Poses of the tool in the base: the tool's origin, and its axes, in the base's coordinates. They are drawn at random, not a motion.
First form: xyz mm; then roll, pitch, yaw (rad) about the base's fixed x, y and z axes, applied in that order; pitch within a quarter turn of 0, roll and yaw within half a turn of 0.
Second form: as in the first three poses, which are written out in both.
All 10 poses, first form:
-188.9, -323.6, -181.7, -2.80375, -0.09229, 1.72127
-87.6, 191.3, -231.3, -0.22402, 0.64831, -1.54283
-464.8, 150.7, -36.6, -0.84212, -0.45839, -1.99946
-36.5, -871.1, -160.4, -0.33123, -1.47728, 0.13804
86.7, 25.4, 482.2, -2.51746, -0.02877, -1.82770
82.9, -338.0, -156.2, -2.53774, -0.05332, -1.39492
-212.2, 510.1, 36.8, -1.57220, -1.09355, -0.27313
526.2, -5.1, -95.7, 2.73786, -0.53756, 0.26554
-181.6, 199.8, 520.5, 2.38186, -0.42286, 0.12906
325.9, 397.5, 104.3, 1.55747, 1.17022, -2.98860
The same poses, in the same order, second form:
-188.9, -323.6, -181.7, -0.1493, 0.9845, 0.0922, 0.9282, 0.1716, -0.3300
-87.6, 191.3, -231.3, 0.0223, -0.7968, -0.6038, 0.9709, 0.1614, -0.1771
-464.8, 150.7, -36.6, -0.3727, -0.8156, 0.4425, 0.4684, -0.5770, -0.6690
-36.5, -871.1, -160.4, 0.0925, 0.0128, 0.9956, 0.1906, 0.9812, -0.0304
86.7, 25.4, 482.2, -0.2540, -0.9668, 0.0288, -0.7891, 0.1899, -0.5842
82.9, -338.0, -156.2, 0.1747, -0.9832, 0.0533, -0.8052, -0.1738, -0.5670
-212.2, 510.1, 36.8, 0.4423, -0.1239, 0.8883, 0.8550, -0.2410, -0.4593
526.2, -5.1, -95.7, 0.8289, 0.2254, 0.5120, 0.0472, -0.9402, 0.3374
-181.6, 199.8, 520.5, 0.9043, 0.1174, 0.4104, -0.1870, -0.7554, 0.6281
325.9, 397.5, 104.3, -0.3854, -0.0594, -0.9208, -0.9080, -0.1535, 0.3899

